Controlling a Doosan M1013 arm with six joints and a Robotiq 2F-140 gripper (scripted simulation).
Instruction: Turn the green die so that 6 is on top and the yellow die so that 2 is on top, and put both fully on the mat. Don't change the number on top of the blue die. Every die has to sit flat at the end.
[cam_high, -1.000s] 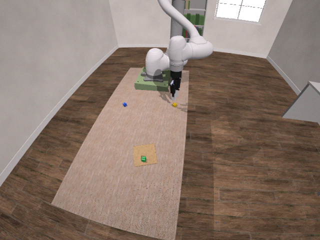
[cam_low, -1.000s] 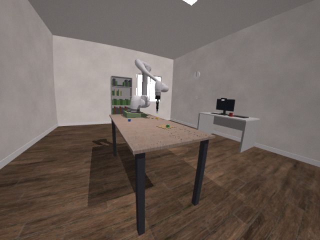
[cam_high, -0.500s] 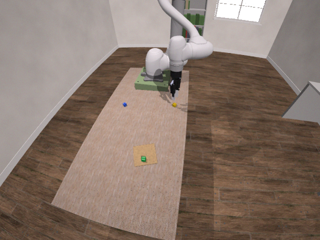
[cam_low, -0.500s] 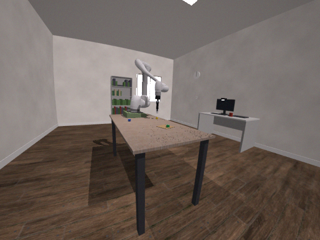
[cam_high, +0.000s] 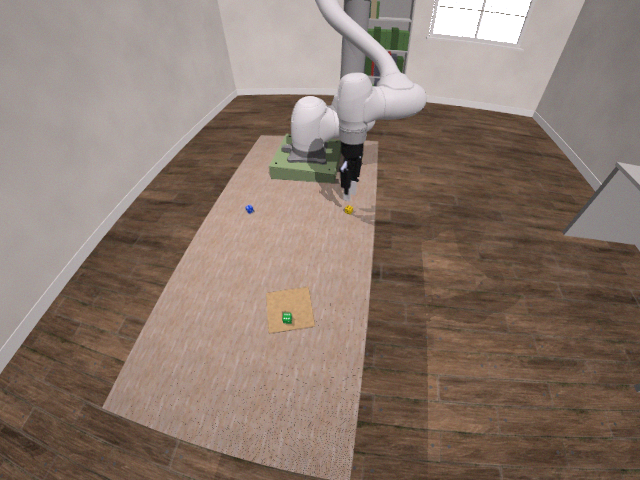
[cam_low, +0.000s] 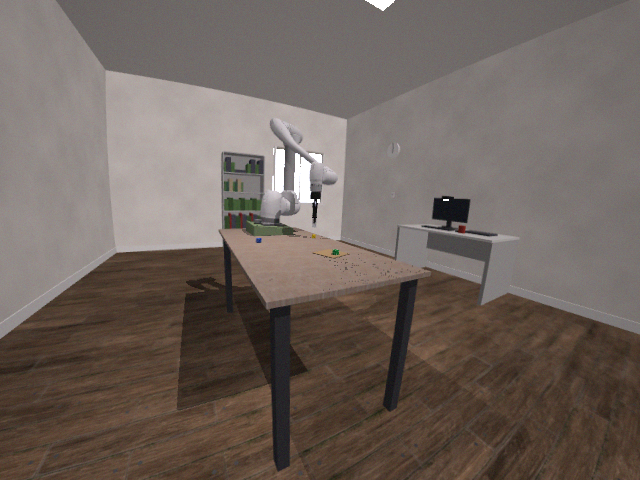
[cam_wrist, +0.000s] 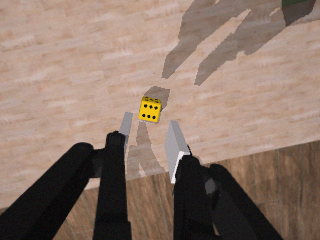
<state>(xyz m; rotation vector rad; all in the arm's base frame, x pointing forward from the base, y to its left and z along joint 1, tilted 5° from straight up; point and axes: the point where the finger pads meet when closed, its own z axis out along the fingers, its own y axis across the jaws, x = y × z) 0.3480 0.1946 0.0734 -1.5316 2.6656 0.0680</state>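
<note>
The yellow die is 10 cm below my hand. From my hand the other things lie so: green die: 48 cm ahead, 18 cm to the right, 10 cm below; tan mat: 44 cm ahead, 18 cm to the right, 11 cm below; blue die: 1 cm ahead, 42 cm to the right, 10 cm below.
</note>
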